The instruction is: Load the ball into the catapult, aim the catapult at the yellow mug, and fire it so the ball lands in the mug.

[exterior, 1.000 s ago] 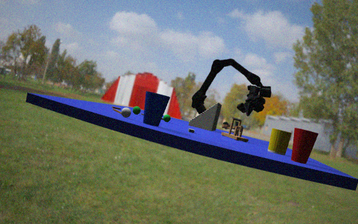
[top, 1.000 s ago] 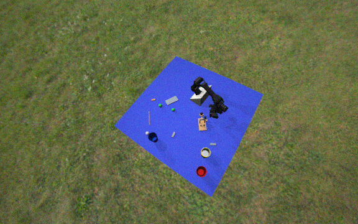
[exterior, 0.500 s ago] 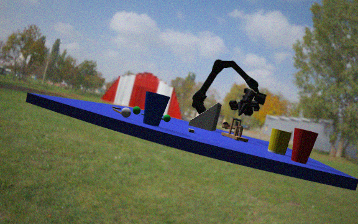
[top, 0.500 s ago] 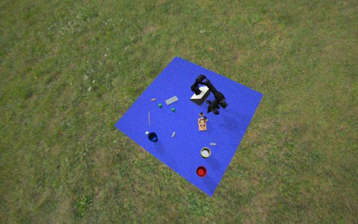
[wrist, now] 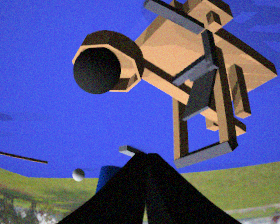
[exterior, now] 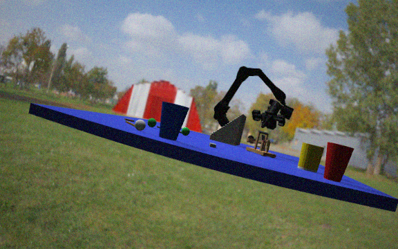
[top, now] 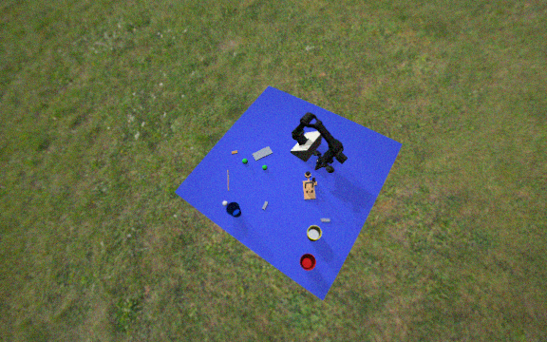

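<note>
The dark round ball is 20 mm ahead of my gripper tip, 40 mm to the right of it and 70 mm below it. Also, from my gripper tip: red mug: 540 mm ahead, 260 mm to the left, 100 mm below; grey plate: 30 mm ahead, 450 mm to the right, 130 mm below; yellow mug: 370 mm ahead, 210 mm to the left, 100 mm below.
</note>
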